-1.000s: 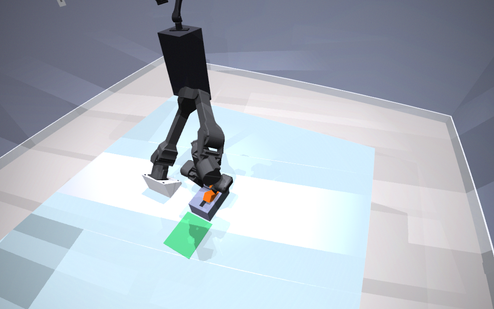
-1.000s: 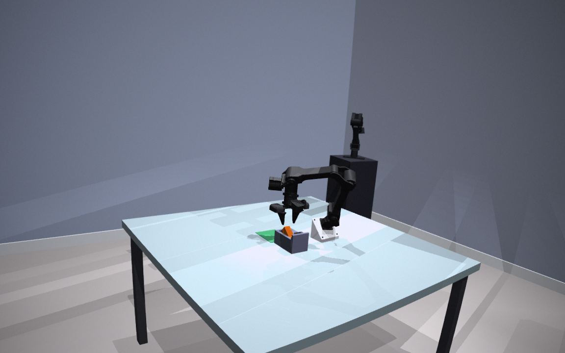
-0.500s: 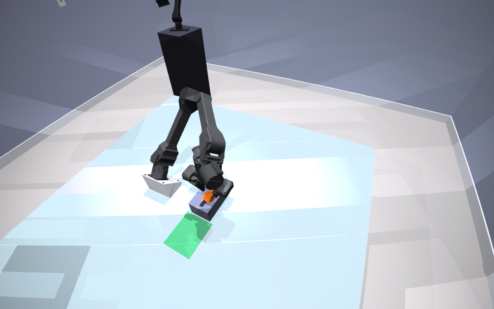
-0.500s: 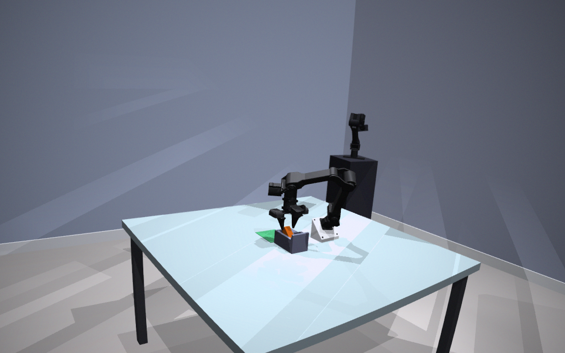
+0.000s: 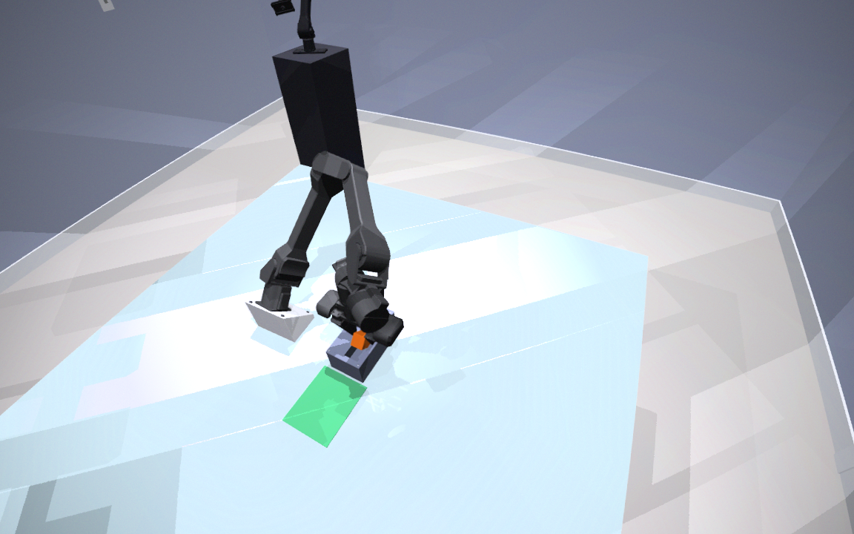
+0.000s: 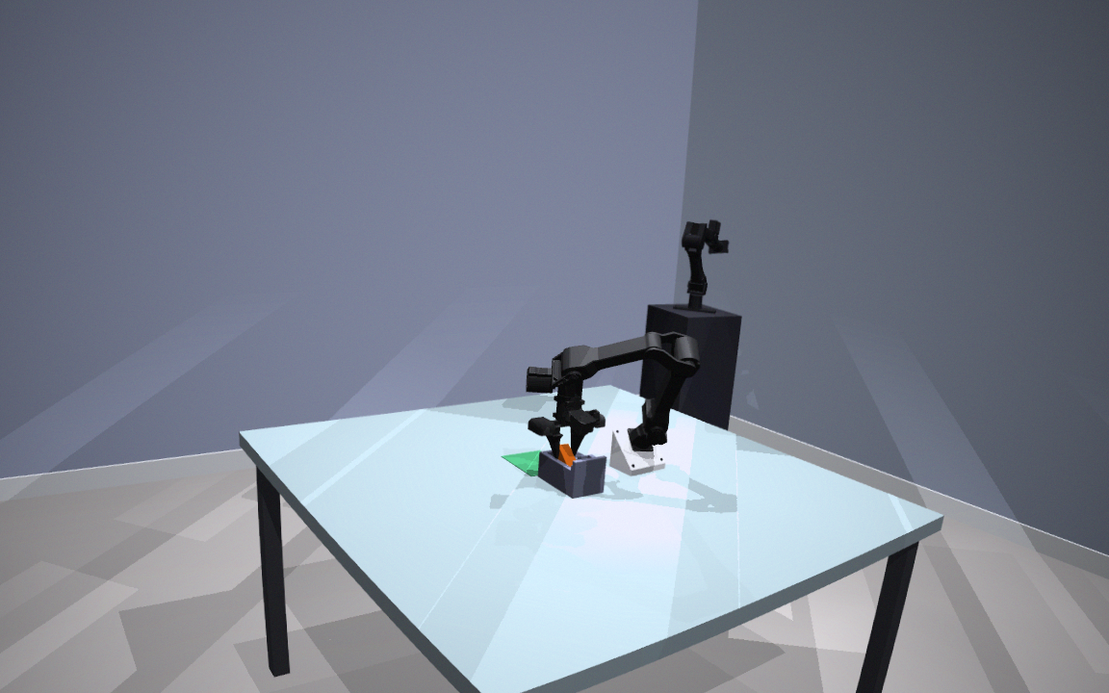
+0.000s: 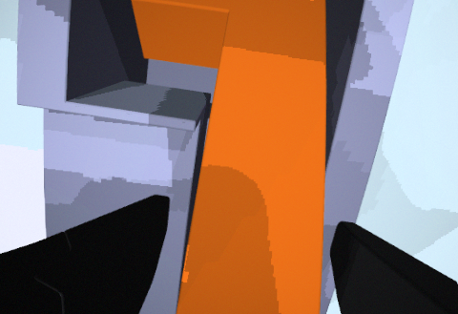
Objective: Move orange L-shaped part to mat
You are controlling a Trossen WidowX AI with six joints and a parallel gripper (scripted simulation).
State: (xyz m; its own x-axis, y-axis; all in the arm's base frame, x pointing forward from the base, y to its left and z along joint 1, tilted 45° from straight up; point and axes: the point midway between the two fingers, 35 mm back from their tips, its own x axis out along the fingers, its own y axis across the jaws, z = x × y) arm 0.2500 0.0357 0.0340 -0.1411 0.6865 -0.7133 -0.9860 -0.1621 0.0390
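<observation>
My gripper tip is now 15 cm to the left of the green mat and 8 cm above it. The rest, counted from my gripper tip: orange L-shaped part (3 cm to the left, 3 cm below, 2 cm behind).
</observation>
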